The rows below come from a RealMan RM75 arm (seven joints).
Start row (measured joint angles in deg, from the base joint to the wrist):
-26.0 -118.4 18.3 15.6 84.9 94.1 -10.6
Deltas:
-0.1 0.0 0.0 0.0 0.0 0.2 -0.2
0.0 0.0 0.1 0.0 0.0 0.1 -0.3
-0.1 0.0 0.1 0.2 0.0 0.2 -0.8
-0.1 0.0 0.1 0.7 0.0 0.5 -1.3
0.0 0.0 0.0 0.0 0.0 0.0 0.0
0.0 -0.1 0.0 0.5 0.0 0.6 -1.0
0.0 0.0 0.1 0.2 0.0 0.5 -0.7
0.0 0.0 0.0 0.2 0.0 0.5 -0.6
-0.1 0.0 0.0 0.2 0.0 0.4 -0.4
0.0 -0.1 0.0 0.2 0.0 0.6 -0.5
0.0 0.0 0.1 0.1 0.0 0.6 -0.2
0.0 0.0 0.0 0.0 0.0 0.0 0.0
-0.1 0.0 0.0 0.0 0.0 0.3 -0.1
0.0 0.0 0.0 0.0 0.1 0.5 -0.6
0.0 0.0 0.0 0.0 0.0 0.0 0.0
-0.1 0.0 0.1 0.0 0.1 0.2 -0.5
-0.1 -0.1 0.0 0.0 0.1 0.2 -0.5
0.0 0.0 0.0 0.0 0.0 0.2 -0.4
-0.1 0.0 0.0 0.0 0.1 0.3 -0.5
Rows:
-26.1 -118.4 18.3 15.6 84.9 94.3 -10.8
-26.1 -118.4 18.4 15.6 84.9 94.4 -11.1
-26.2 -118.4 18.5 15.8 84.9 94.6 -11.9
-26.3 -118.4 18.6 16.5 84.9 95.1 -13.2
-26.3 -118.4 18.6 16.5 84.9 95.1 -13.2
-26.3 -118.5 18.6 17.0 84.9 95.7 -14.2
-26.3 -118.5 18.7 17.2 84.9 96.2 -14.9
-26.3 -118.5 18.7 17.4 84.9 96.7 -15.5
-26.4 -118.5 18.7 17.6 84.9 97.1 -15.9
-26.4 -118.6 18.7 17.8 84.9 97.7 -16.4
-26.4 -118.6 18.8 17.9 84.9 98.3 -16.6
-26.4 -118.6 18.8 17.9 84.9 98.3 -16.6
-26.5 -118.6 18.8 17.9 84.9 98.6 -16.7
-26.5 -118.6 18.8 17.9 85.0 99.1 -17.3
-26.5 -118.6 18.8 17.9 85.0 99.1 -17.3
-26.6 -118.6 18.9 17.9 85.1 99.3 -17.8
-26.7 -118.7 18.9 17.9 85.2 99.5 -18.3
-26.7 -118.7 18.9 17.9 85.2 99.7 -18.7
-26.8 -118.7 18.9 17.9 85.3 100.0 -19.2

